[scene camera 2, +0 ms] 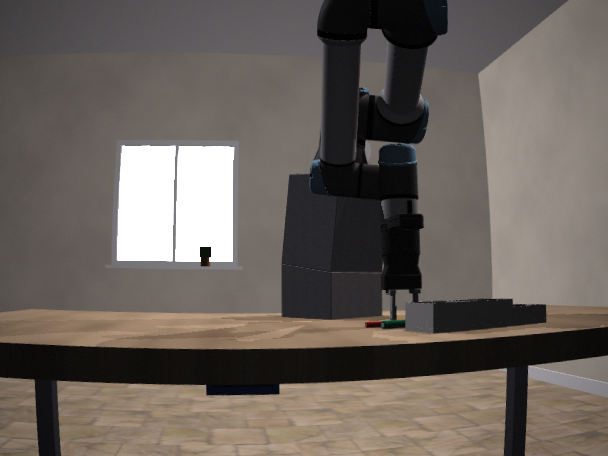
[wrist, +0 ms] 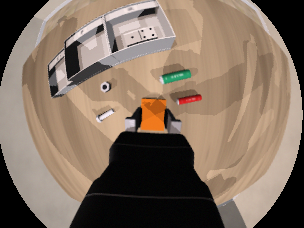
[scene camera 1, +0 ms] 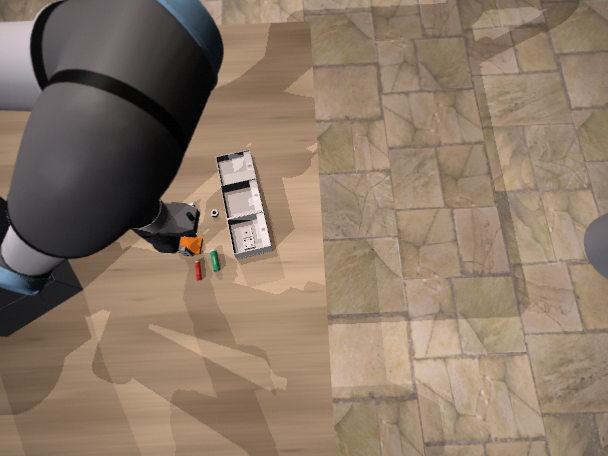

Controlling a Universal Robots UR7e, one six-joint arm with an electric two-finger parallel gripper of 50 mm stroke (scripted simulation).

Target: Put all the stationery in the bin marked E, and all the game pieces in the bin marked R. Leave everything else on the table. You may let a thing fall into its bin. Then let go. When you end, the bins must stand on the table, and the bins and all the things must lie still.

Labels:
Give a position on an orange eraser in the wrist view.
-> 153, 110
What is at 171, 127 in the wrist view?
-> The gripper.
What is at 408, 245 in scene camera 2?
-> The gripper.

